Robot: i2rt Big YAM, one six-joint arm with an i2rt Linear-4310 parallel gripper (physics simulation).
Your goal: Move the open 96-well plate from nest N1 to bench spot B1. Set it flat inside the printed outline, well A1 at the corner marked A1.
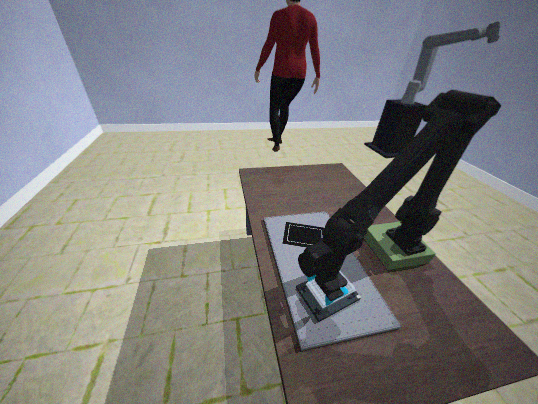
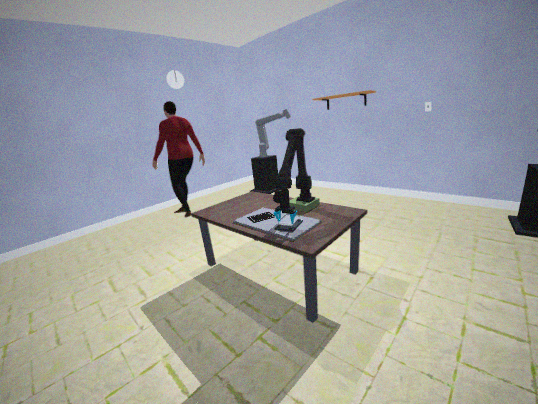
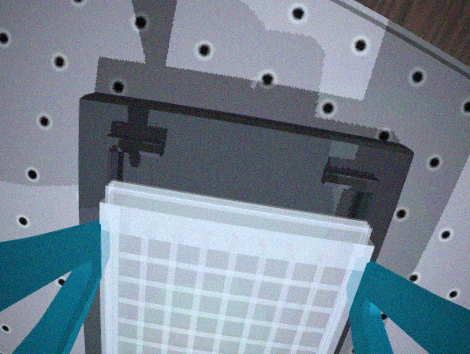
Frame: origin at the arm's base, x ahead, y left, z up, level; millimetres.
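Seen in the pictures: gripper, between the fingertips: (image 1: 318, 292) (image 2: 285, 223) (image 3: 231, 256); arm's base, origin of its link: (image 1: 404, 241) (image 2: 305, 199).
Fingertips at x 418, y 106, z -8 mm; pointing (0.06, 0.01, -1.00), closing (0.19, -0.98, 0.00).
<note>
Offsets run from my fingertips to a thing's middle. "spot": to the spot under its first point. Level surfaces: height alone.
The open 96-well plate {dx -46, dy -8, dz +1 mm} (image 3: 227, 282) (image 1: 318, 295) is clear white with a grid of wells. My teal-fingered gripper (image 3: 231, 256) (image 1: 330, 288) (image 2: 284, 216) is shut on its two long sides. It holds the plate level, a little above the dark nest N1 (image 3: 243, 152) (image 1: 313, 308) (image 2: 288, 227), whose corner clips show free beyond the plate's far edge. Bench spot B1 {spot: dx -10, dy -281, dz -30 mm} (image 1: 288, 234) (image 2: 260, 216) is a black patch with a white printed outline, farther back on the grey perforated board {spot: dx -59, dy +100, dz -32 mm} (image 1: 351, 325) (image 3: 45, 76). I cannot read the A1 mark.
The board lies on a brown table {dz -45 mm} (image 1: 434, 348) (image 2: 339, 217). My arm's green base (image 1: 397, 256) (image 2: 303, 203) stands to the right of the board. A grey arm on a black pedestal (image 1: 397, 126) (image 2: 263, 171) stands behind the table. A person in red (image 1: 288, 65) (image 2: 177, 151) walks beyond it.
</note>
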